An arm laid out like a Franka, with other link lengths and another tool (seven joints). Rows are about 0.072 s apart.
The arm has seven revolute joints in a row. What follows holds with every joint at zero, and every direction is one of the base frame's.
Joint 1 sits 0.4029 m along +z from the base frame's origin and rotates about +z.
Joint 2 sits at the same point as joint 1 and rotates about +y.
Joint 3 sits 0.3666 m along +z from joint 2 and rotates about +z.
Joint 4 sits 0.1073 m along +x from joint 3 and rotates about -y.
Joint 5 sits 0.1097 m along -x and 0.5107 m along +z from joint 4 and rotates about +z.
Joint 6 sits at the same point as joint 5 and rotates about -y.
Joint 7 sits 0.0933 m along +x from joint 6 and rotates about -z.
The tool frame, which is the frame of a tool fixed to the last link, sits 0.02 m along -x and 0.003 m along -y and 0.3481 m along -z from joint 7; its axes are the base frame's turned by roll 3.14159, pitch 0.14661 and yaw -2.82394 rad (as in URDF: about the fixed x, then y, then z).
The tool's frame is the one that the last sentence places.
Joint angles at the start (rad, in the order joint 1, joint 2, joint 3, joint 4, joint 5, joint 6, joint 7):
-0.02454 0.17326 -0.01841 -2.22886 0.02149 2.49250 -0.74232
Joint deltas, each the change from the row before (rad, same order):
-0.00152 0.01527 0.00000 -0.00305 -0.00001 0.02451 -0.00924
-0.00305 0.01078 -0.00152 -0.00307 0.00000 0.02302 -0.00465
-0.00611 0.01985 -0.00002 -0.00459 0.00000 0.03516 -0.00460
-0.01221 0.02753 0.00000 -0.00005 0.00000 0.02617 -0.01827
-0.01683 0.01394 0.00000 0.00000 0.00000 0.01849 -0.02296
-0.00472 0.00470 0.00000 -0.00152 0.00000 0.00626 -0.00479
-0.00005 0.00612 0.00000 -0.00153 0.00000 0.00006 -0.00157
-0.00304 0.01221 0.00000 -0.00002 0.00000 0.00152 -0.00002
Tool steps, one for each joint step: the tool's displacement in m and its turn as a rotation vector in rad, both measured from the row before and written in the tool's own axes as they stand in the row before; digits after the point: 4 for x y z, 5 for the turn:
0.0023 -0.0016 0.0095 0.00462 -0.00237 -0.00834
0.0033 -0.0033 0.0064 0.00858 -0.00338 -0.00132
0.0055 -0.0033 0.0118 0.01034 -0.00381 0.00015
0.0116 -0.0025 0.0147 -0.00089 0.00275 -0.00595
0.0119 -0.0063 0.0060 0.00435 0.00013 -0.00690
0.0040 -0.0007 0.0027 0.00039 0.00066 -0.00013
0.0025 0.0033 0.0044 -0.00688 0.00350 -0.00049
0.0054 0.0034 0.0072 -0.00876 0.00530 0.00437

